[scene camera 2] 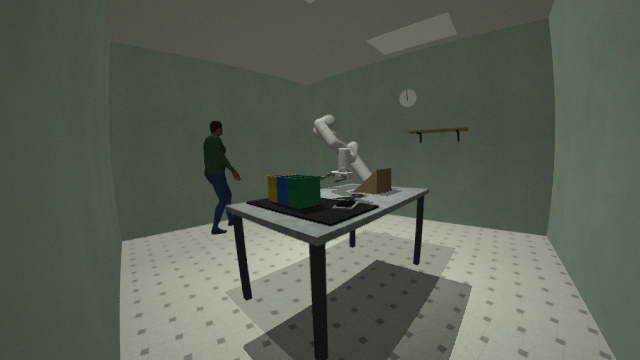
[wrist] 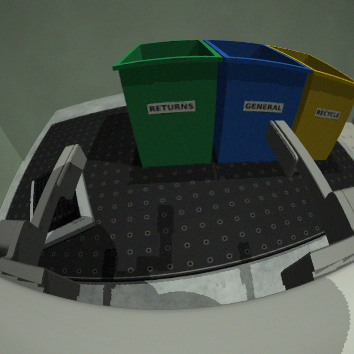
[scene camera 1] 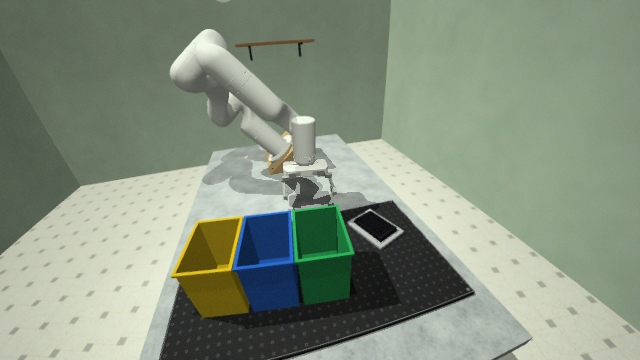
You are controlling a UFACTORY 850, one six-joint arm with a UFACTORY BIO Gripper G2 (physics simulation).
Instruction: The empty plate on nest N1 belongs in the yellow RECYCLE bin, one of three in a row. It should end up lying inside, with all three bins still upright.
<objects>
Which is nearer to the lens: the black plate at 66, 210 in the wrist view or the green bin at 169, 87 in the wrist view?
The green bin.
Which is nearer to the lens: the yellow recycle bin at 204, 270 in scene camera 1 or the blue bin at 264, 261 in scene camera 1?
The yellow recycle bin.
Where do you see a black plate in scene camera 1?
379, 228
</objects>
